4 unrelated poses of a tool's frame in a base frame.
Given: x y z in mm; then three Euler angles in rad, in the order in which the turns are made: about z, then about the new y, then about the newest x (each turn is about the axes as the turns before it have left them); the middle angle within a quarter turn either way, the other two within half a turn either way.
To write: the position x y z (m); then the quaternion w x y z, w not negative. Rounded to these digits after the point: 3 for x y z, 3 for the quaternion.
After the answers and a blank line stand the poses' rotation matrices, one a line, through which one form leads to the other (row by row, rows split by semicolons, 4 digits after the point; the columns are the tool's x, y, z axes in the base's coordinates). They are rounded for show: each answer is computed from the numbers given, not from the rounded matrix.
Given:
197, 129, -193, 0.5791, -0.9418, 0.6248
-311, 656, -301, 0.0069, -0.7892, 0.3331
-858, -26, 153, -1.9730, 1.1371, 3.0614
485, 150, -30, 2.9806, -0.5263, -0.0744
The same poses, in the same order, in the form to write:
0.197, 0.129, -0.193, 0.773, 0.386, -0.336, 0.376
-0.311, 0.656, -0.301, 0.910, 0.154, -0.379, 0.067
-0.858, -0.026, 0.153, 0.430, -0.482, 0.690, 0.325
0.485, 0.150, -0.030, 0.087, 0.256, -0.057, 0.961

0.4924 -0.8398 -0.2288; 0.3220 0.4200 -0.8485; 0.8086 0.3441 0.4772
0.7044 -0.2386 -0.6685; 0.0049 0.9434 -0.3316; 0.7098 0.2303 0.6657
-0.1645 -0.9457 0.2804; -0.3867 0.3233 0.8637; -0.9074 0.0337 -0.4189
-0.8535 -0.1967 0.4826; 0.1386 -0.9784 -0.1537; 0.5023 -0.0643 0.8623

